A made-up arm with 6 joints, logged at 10 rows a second.
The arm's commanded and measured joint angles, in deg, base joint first. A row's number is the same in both.
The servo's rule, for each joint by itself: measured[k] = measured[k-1] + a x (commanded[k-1-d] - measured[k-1]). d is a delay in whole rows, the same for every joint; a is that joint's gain. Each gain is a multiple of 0.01, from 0.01 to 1. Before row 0 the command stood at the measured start. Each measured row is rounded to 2 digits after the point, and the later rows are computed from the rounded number. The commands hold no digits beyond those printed.
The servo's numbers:
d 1
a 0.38 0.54 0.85 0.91 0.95 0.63
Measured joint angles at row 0:
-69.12 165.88 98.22 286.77 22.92 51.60
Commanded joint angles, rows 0 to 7:
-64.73 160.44 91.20 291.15 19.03 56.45
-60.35 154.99 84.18 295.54 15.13 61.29
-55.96 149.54 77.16 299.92 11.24 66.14
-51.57 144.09 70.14 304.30 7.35 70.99
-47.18 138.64 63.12 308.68 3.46 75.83
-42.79 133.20 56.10 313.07 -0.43 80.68
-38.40 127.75 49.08 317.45 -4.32 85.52
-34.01 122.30 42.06 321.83 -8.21 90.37
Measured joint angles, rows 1 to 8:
-69.12 165.88 98.22 286.77 22.92 51.60
-67.45 162.94 92.25 290.76 19.22 54.66
-64.75 158.65 85.39 295.11 15.33 58.84
-61.41 153.73 78.39 299.49 11.44 63.44
-57.67 148.52 71.38 303.87 7.55 68.20
-53.68 143.18 64.36 308.25 3.66 73.01
-49.54 137.79 57.34 312.64 -0.23 77.84
-45.31 132.37 50.32 317.02 -4.12 82.68

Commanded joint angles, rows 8 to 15:
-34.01 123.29 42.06 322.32 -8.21 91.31
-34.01 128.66 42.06 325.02 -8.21 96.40
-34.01 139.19 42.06 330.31 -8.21 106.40
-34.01 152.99 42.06 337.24 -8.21 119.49
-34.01 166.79 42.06 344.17 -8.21 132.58
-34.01 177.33 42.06 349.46 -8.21 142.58
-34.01 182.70 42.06 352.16 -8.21 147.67
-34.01 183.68 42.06 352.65 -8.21 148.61
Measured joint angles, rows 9 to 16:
-41.02 126.93 43.30 321.40 -8.01 87.52
-38.36 124.96 42.25 322.24 -8.20 89.91
-36.71 126.96 42.09 324.77 -8.21 94.00
-35.68 133.56 42.06 329.81 -8.21 101.81
-35.05 144.05 42.06 336.57 -8.21 112.95
-34.65 156.33 42.06 343.49 -8.21 125.32
-34.41 167.67 42.06 348.92 -8.21 136.19
-34.26 175.79 42.06 351.87 -8.21 143.42

